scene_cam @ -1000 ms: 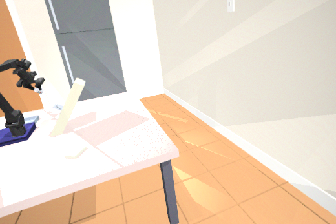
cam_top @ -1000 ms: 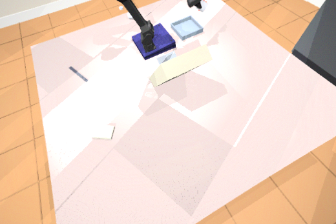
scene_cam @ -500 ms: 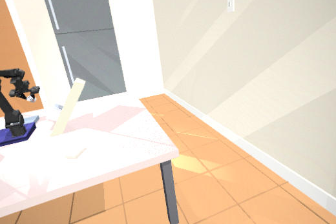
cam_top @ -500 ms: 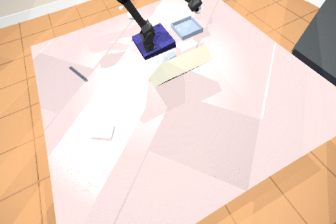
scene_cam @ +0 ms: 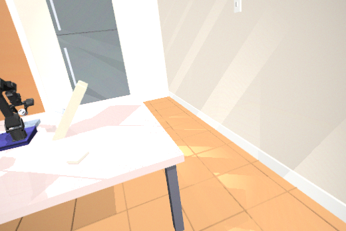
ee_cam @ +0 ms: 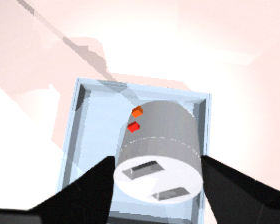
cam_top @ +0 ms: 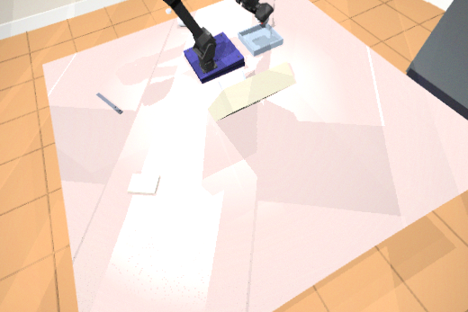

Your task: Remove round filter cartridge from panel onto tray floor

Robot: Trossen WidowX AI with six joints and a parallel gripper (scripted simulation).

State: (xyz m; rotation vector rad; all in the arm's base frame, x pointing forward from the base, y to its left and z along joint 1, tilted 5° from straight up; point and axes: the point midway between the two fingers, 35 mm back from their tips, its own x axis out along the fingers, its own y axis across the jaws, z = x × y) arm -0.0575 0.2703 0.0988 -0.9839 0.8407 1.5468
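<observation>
My gripper tip is 120 mm above the light blue tray and 10 mm past it. Also, from my gripper tip: round white filter cartridge right at my gripper tip; then cream service panel 380 mm ahead, 260 mm to the right, 30 mm above; then white card 650 mm to the right, 450 mm ahead, 120 mm below.
</observation>
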